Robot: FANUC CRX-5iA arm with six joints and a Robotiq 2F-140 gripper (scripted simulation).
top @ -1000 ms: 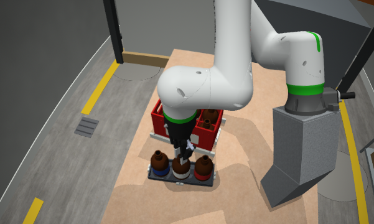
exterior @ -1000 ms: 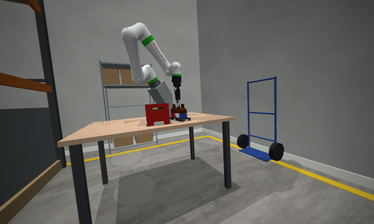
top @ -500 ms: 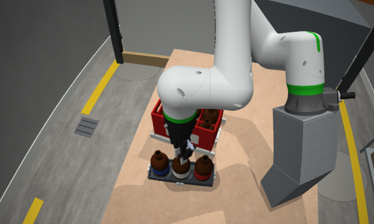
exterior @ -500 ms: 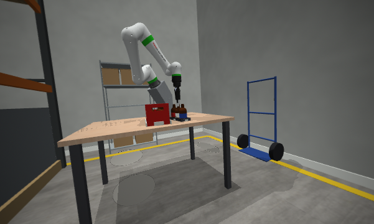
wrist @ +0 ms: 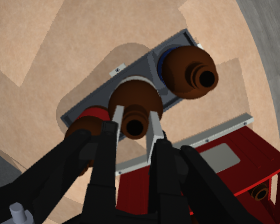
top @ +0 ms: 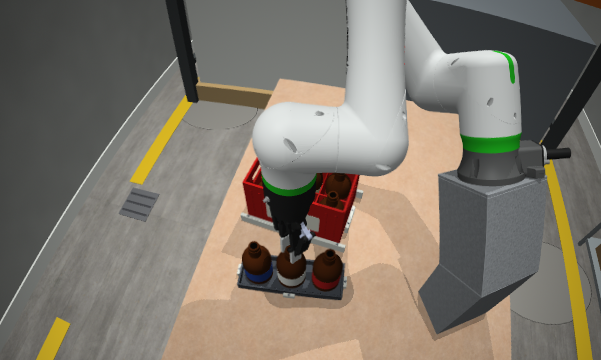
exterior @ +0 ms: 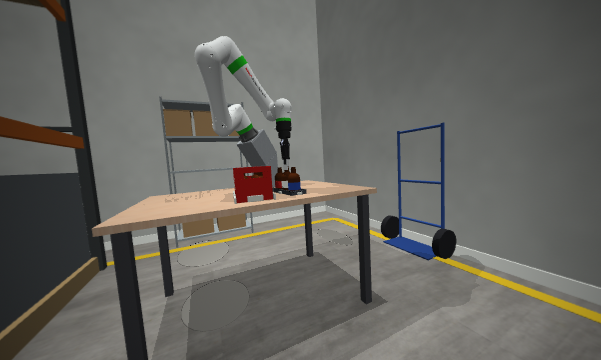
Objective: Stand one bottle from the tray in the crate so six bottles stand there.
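My hand is 90 mm above the white-banded bottle. From my hand the other things lie so: red-labelled bottle: 90 mm behind, 90 mm below; tray: 160 mm below; crate: 230 mm to the right, 90 mm below.
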